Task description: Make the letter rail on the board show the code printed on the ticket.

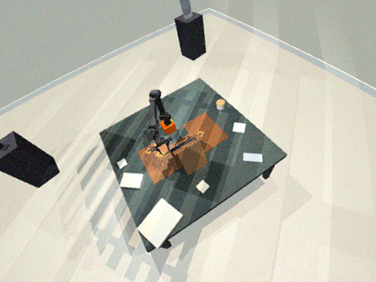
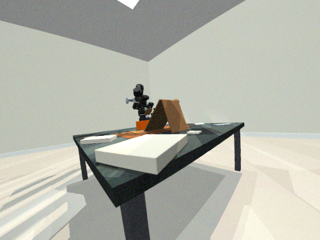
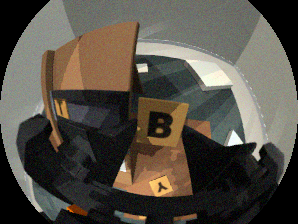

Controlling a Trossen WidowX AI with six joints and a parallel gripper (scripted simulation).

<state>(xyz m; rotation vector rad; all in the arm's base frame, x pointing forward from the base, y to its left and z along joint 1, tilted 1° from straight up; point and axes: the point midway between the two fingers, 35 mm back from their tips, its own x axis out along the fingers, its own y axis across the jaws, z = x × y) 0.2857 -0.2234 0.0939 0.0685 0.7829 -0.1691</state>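
Right now my gripper tip is 10 cm to the right of the white ticket, 7 cm above it and 5 cm past it. Round my gripper tip: yellow letter tile (38 cm to the left, 17 cm below, 4 cm behind); flat white slab (35 cm to the right, 16 cm below, 11 cm behind); mat (19 cm to the left, 17 cm below, 11 cm behind).
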